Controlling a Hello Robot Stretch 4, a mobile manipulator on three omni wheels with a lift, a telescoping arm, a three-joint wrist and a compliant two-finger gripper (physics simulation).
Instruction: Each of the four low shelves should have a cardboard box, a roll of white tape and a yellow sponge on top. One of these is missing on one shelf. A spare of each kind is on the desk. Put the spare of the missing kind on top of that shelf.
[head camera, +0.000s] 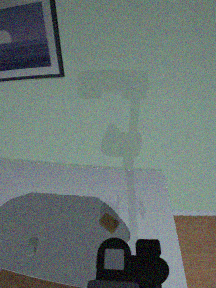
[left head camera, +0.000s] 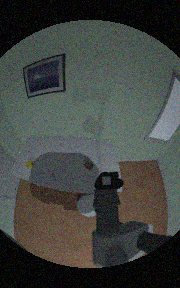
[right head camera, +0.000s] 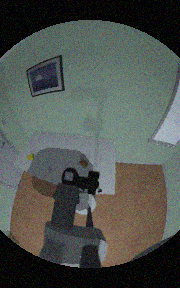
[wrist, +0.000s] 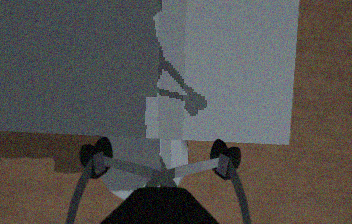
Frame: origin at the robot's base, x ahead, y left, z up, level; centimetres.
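Seen in the pictures: gripper, fingertip midpoint: (wrist: 162, 151); robot's base at its link origin: (left head camera: 88, 204) (right head camera: 83, 202) (wrist: 145, 149).
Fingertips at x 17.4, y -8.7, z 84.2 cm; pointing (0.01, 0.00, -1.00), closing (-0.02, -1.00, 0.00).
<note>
Offsets run from my fingertips to a thing's top centre. "spot": to the spot under its first point. Level surfaces: height alone.
The spare cardboard box @(dy +11.8, dx +30.5, dz -9.9 cm) (head camera: 109, 222) (left head camera: 88, 165) (right head camera: 84, 163) is a small brown block on the white desk @(dz -14.9 cm) (head camera: 150, 187) (right head camera: 107, 170) (wrist: 240, 75), in shadow near the arm. The spare white tape roll @(dy +51.2, dx +12.1, dz -12.5 cm) (head camera: 32, 246) stands to its left in the head view, dim in the shadow. The spare yellow sponge @(dy +90.3, dx +25.5, dz -10.4 cm) (left head camera: 29, 164) (right head camera: 30, 156) lies at the desk's left part. My gripper (wrist: 162, 151) points down near the desk's front edge, fingers apart, with nothing between them. The head view hides its fingertips behind the wrist. The four low shelves do not show.
The desk's front edge crosses the wrist view, with wooden floor @(dz -86.9 cm) (wrist: 322, 100) beyond its right side. My white round base (right head camera: 86, 205) is close to the desk's front. A framed picture (head camera: 25, 37) hangs on the green wall behind. A window @(spot: dy -113.8, dx +73.0, dz +50.1 cm) (left head camera: 167, 115) is at the right.
</note>
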